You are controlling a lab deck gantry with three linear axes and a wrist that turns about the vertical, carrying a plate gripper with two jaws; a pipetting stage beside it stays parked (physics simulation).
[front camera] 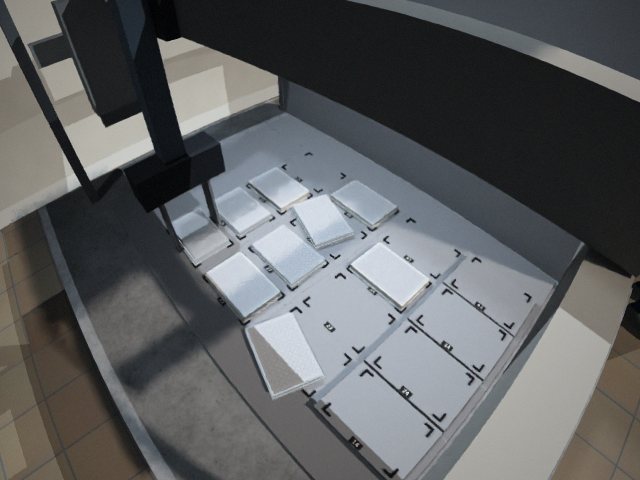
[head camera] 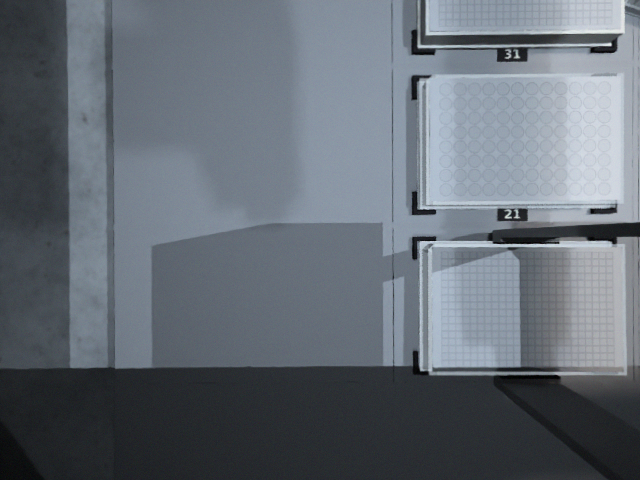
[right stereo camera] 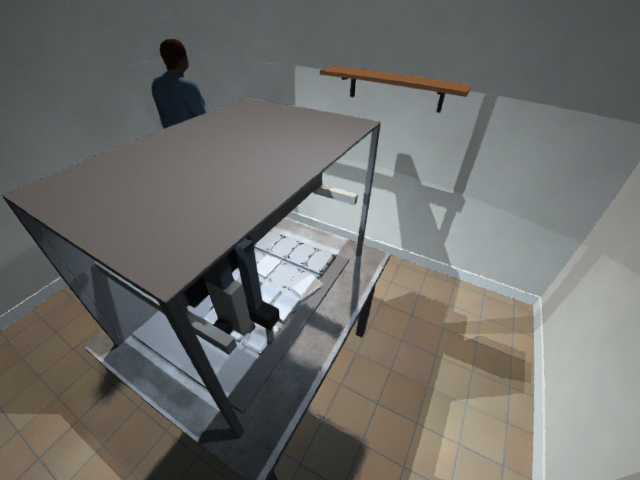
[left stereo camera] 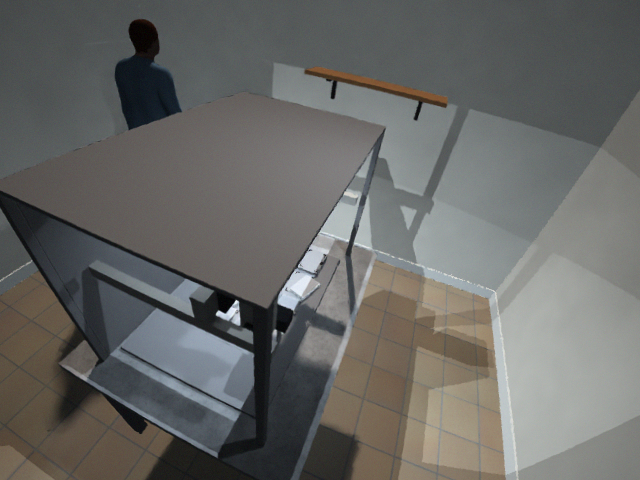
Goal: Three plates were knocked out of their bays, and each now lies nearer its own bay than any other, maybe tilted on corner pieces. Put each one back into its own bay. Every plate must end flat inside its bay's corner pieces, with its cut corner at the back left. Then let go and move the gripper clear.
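Seen in the pictures: gripper, fingertip midpoint: [front camera: 197, 234] [head camera: 521, 307] [right stereo camera: 261, 335]; robot's base, origin of the base link: [front camera: 168, 231] [head camera: 417, 368] [right stereo camera: 260, 354].
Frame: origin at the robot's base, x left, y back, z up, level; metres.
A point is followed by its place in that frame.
Observation:
My gripper [front camera: 197, 236] {x 0.043, y -0.064, z 0.010 m} [head camera: 527, 308] {x 0.043, y -0.064, z 0.010 m} is shut on a gridded plate [front camera: 209, 241] {x 0.050, y -0.104, z 0.016 m} [head camera: 480, 320] {x 0.036, y -0.035, z 0.017 m} in the front left bay, below bay 21 in the head view. This plate looks flat and square inside the corner pieces, with a jaw along each long side; its right end is shaded. In the front view, a half-shaded plate [front camera: 297, 346] {x 0.037, y -0.389, z 0.015 m} lies turned and looks tilted, lapping over the front edge of its bay. Another turned plate [front camera: 323, 222] {x 0.252, y -0.219, z 0.016 m} lies askew across corner pieces, between neighbouring plates, and looks tilted. Their cut corners are too small to make out.
Seated plates stand close around: one in bay 21 [head camera: 522, 139] {x 0.150, y -0.063, z 0.014 m} [front camera: 242, 206] {x 0.158, y -0.065, z 0.014 m}, one above label 31 [head camera: 522, 15] {x 0.227, y -0.062, z 0.014 m}, others at the middle [front camera: 288, 255] {x 0.145, y -0.237, z 0.014 m}, front [front camera: 242, 284] {x 0.042, y -0.233, z 0.014 m} and right [front camera: 390, 273] {x 0.255, y -0.394, z 0.014 m}. The grey pipetting stage [right stereo camera: 232, 307] is beside the gripper. A dark beam [front camera: 413, 103] spans overhead.

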